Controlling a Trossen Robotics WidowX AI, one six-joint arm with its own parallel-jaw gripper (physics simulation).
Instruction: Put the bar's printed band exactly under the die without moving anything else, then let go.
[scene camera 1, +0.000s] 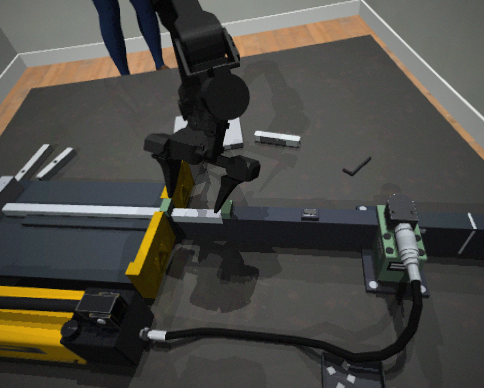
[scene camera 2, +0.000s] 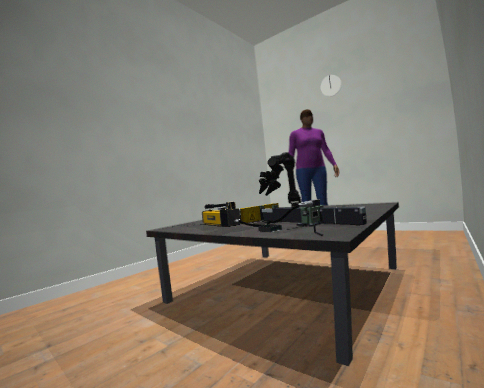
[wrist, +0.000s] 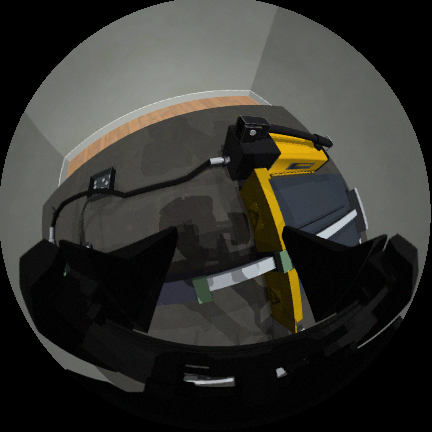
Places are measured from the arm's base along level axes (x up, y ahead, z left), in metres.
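Where they show: gripper, fingertip midpoint: (scene camera 1: 192, 204) (scene camera 2: 262, 194) (wrist: 231, 232).
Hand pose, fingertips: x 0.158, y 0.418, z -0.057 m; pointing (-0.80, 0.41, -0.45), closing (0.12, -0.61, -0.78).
Observation:
Each offset is from my fingertips to the centre of the thing. "spot": to the spot under its first point.
A long pale bar (scene camera 1: 90, 209) (wrist: 245, 273) runs through the gap in a yellow plate {spot: dx -0.088, dy +0.012, dz -0.102 m} (scene camera 1: 150, 255) (wrist: 262, 210). One green piece {spot: dx -0.073, dy -0.087, dz -0.058 m} (scene camera 1: 166, 205) (wrist: 284, 261) sits at the plate, another green piece (scene camera 1: 227, 208) (wrist: 202, 290) at the bar's right end in scene camera 1, against a dark beam {spot: dx -0.111, dy +0.017, dz +0.148 m} (scene camera 1: 280, 227) (wrist: 175, 294). I cannot make out which part is the printed band or the die. My gripper (scene camera 1: 194, 204) (scene camera 2: 264, 193) (wrist: 231, 232) is open and empty, above the bar's stretch between the green pieces. Its fingers hide part of the scene in the wrist view.
A green unit {spot: dx -0.104, dy +0.158, dz +0.291 m} (scene camera 1: 390, 265) with a black head stands at the beam. A cable {spot: dx -0.156, dy +0.181, dz +0.035 m} (scene camera 1: 250, 336) links it to a black box (scene camera 1: 122, 320) (wrist: 252, 150) on a yellow unit. A small tray {spot: dx -0.164, dy +0.275, dz +0.168 m} (scene camera 1: 352, 374), a loose pale bar {dx -0.156, dy -0.300, dz +0.249 m} (scene camera 1: 277, 138) and a hex key {dx -0.163, dy -0.137, dz +0.397 m} (scene camera 1: 359, 166) lie around.

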